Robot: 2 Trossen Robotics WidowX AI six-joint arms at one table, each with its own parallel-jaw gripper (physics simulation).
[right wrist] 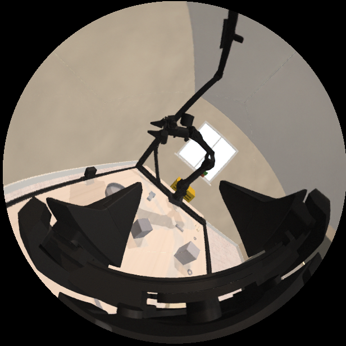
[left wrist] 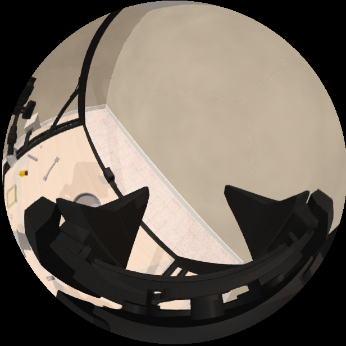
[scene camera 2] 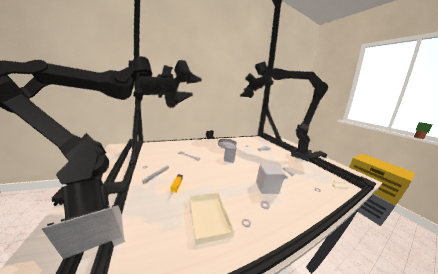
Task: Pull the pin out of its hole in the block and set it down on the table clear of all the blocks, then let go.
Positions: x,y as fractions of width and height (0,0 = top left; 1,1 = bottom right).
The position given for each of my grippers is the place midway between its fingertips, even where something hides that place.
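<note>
Left wrist view: my left gripper (left wrist: 0.54,0.55). Right wrist view: my right gripper (right wrist: 0.52,0.54). Scene camera 2: a shallow tray (scene camera 2: 0.48,0.80) and, again, my right gripper (scene camera 2: 0.45,0.32).
</note>
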